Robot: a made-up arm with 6 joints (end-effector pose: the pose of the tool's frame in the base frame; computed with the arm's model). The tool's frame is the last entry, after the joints. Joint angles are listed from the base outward.
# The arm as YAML. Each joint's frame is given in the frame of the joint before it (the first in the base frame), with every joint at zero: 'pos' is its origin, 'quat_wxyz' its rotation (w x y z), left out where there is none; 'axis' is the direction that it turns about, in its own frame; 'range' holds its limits. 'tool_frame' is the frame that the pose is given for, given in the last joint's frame.
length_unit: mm
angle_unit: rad
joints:
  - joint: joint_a
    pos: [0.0, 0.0, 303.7]
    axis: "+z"
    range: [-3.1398, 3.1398]
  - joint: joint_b
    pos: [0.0, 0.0, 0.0]
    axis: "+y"
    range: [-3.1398, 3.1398]
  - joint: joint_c
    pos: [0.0, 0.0, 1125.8]
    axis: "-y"
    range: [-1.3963, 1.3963]
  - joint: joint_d
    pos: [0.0, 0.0, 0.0]
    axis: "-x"
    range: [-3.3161, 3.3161]
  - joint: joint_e
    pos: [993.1, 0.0, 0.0]
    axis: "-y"
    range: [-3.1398, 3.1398]
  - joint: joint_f
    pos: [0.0, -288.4, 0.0]
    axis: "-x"
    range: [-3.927, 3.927]
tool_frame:
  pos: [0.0, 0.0, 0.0]
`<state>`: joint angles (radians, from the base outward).
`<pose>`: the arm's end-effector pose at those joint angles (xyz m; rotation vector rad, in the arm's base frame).
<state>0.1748 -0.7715 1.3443 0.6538 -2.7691 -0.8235</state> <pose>-1.3879 -0.4776 1.8690 1.2354 0.5380 -0.5394</pose>
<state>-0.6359 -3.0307 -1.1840 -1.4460 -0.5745 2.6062</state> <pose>-0.1177 0.0423 0.2183 -1.9216 -1.3836 -0.9981</pose>
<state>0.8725 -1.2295 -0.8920 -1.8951 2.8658 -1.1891</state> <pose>-0.0918 0.0336 0.7514 -1.7609 2.3470 1.0940</pose>
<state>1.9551 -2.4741 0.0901 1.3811 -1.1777 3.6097</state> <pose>0.6816 -1.5404 -0.2757 -2.4677 -0.3167 -0.4000</pose>
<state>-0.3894 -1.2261 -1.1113 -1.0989 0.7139 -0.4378</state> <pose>-0.0901 -0.1047 0.5427 1.3137 -1.1206 -0.4607</pose>
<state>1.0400 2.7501 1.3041 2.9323 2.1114 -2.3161</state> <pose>0.0668 0.6711 -1.7148 0.7455 -2.2078 -0.7609</pose>
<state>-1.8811 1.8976 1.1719 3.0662 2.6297 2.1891</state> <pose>-0.2830 -1.8242 -0.7005 -1.7831 -1.3927 0.4228</pose>
